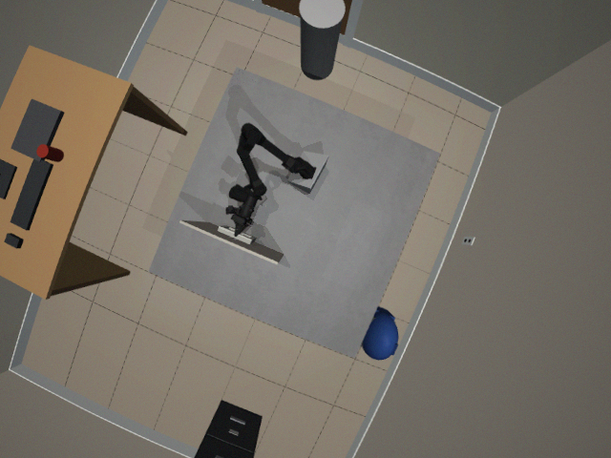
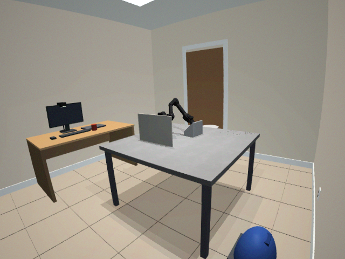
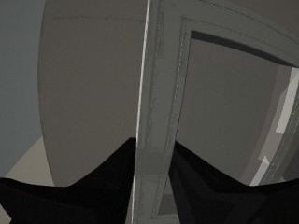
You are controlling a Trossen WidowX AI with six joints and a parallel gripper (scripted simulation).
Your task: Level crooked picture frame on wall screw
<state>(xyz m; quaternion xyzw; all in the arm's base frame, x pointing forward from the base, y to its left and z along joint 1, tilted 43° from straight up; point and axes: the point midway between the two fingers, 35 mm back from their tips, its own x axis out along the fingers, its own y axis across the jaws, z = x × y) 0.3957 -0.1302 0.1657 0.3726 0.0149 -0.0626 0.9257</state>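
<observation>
The pale picture frame is 1 cm to the right of my gripper tip and 5 cm below it. Also, from my gripper tip: wall panel 2 cm ahead, 6 cm below.
</observation>
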